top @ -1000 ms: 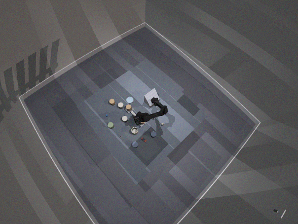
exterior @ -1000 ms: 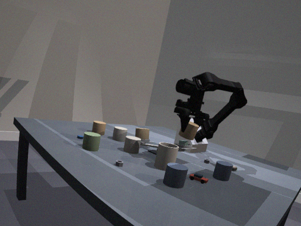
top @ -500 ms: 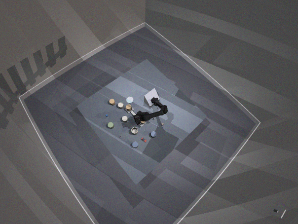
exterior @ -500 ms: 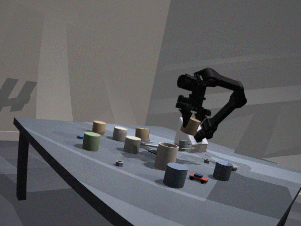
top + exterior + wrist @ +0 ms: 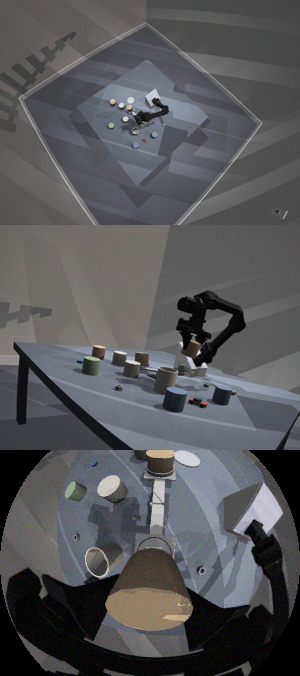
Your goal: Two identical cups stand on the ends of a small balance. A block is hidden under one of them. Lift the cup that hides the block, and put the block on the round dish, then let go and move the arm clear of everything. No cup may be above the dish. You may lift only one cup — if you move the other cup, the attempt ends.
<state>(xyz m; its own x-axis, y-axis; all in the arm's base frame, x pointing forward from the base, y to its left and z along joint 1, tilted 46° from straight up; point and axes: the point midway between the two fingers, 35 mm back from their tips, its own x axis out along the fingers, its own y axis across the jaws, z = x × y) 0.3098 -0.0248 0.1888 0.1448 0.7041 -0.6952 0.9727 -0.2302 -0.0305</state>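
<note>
The teal block lies 2 cm to the right of my gripper tip and 8 cm below it. The rest, counted from my gripper tip: balance beam (1 cm behind, 14 cm to the right, 13 cm below); then green cylinder (29 cm ahead, 27 cm to the right, 13 cm below); then red toy car (13 cm ahead, 16 cm to the left, 16 cm below).
</note>
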